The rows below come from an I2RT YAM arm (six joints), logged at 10 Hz.
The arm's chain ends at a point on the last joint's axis. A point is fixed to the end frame.
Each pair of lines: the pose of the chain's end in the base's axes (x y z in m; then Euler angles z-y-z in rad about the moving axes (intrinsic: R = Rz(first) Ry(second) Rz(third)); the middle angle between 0 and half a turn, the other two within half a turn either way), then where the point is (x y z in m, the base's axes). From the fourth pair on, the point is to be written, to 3 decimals.
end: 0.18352, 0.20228, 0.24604, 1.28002, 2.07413, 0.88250
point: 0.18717 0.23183 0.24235
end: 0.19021, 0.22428, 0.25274, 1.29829, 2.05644, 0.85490
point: 0.19303 0.25397 0.24944
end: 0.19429, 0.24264, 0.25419, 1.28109, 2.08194, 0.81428
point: 0.19715 0.27221 0.24995
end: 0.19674, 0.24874, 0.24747, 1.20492, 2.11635, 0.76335
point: 0.201 0.278 0.242
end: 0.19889, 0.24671, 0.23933, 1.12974, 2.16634, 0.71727
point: 0.205 0.275 0.232
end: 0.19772, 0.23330, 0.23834, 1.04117, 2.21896, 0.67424
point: 0.206 0.261 0.229
